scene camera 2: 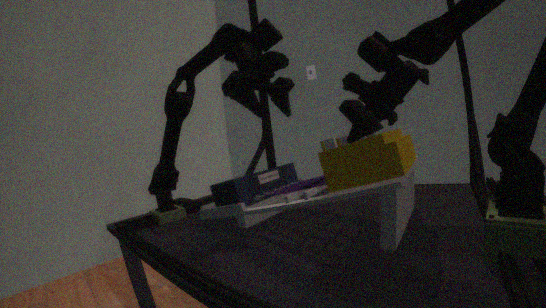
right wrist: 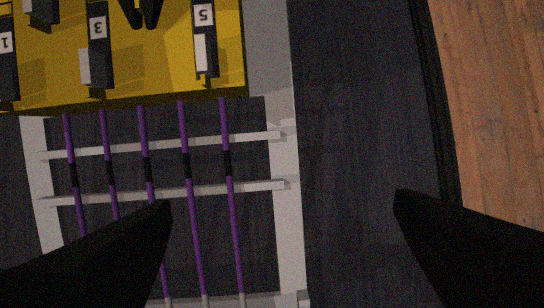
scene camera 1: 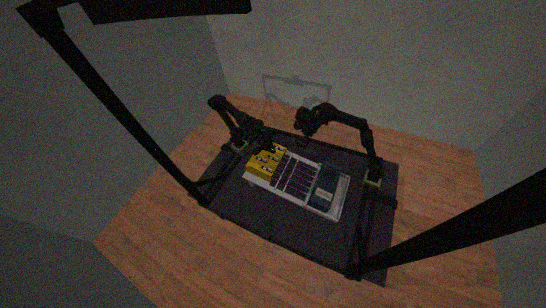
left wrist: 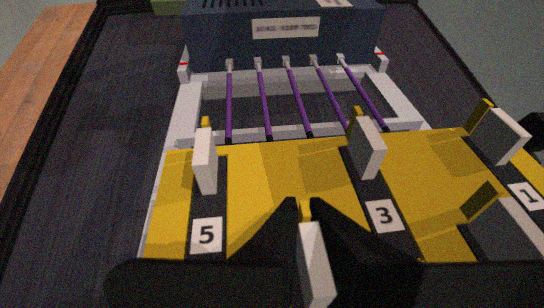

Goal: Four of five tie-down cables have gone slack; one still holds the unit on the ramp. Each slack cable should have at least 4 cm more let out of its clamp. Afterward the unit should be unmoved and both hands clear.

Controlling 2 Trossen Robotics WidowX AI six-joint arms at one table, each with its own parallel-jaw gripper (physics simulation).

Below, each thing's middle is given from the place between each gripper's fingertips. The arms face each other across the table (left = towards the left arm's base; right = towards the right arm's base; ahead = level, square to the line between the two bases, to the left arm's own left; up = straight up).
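The clamp lever 5 (left wrist: 207, 232) is 7 cm below my right hand, 3 cm behind it and 12 cm to the left of it.
The clamp lever 5 is 1 cm to the right of my left hand and 4 cm ahead of it. Going by its middle, the clamp lever 5 is nearer to my left hand than to my right hand.
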